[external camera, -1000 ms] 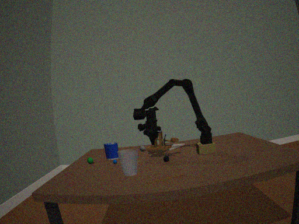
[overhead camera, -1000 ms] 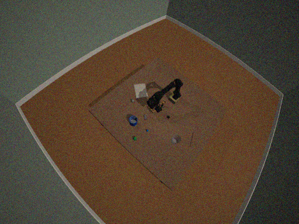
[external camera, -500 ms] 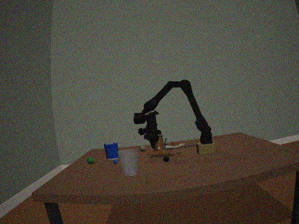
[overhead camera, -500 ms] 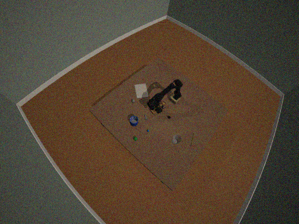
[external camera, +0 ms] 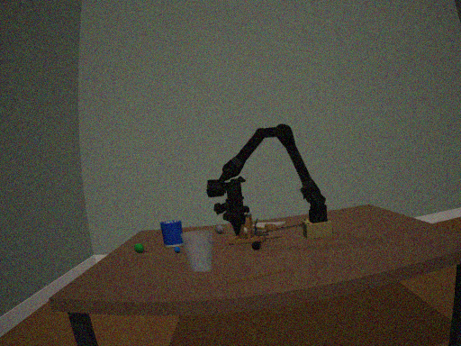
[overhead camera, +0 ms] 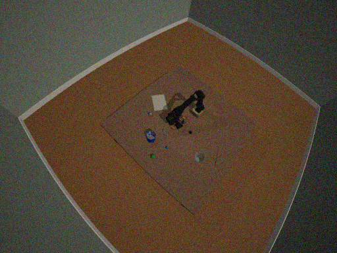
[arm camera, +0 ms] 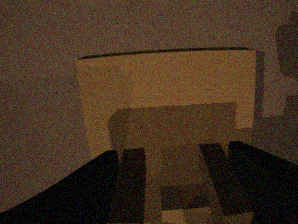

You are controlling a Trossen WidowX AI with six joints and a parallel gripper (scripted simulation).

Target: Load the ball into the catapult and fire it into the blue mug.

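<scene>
My gripper tip is now 50 mm past the dark ball, 190 mm to the right of it and 20 mm above it. From my gripper tip the other things lie so: small blue ball (240 mm ahead, 100 mm to the left, 20 mm below); grey ball (70 mm ahead, 270 mm to the right, 10 mm below); wooden catapult (60 mm behind, 40 mm to the left, 20 mm above).
</scene>
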